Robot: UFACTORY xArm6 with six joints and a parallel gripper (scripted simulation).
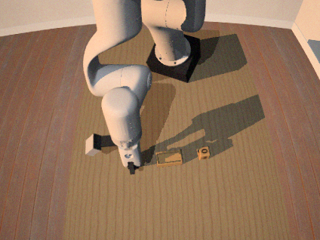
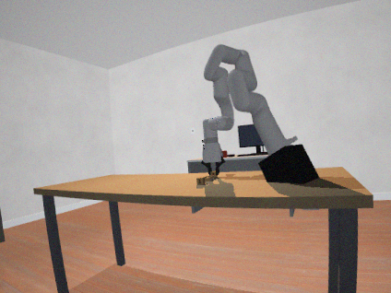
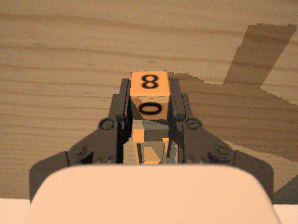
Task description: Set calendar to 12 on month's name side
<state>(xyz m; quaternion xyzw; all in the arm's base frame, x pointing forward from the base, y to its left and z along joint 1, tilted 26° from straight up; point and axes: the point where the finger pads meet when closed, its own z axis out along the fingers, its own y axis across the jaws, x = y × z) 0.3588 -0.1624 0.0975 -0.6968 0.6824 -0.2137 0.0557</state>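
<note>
My gripper is now 21 cm to the right of the number cube, 2 cm above it and 1 cm short of it. From my hand the other things lie so: tray: 11 cm to the left, 2 cm below.
</note>
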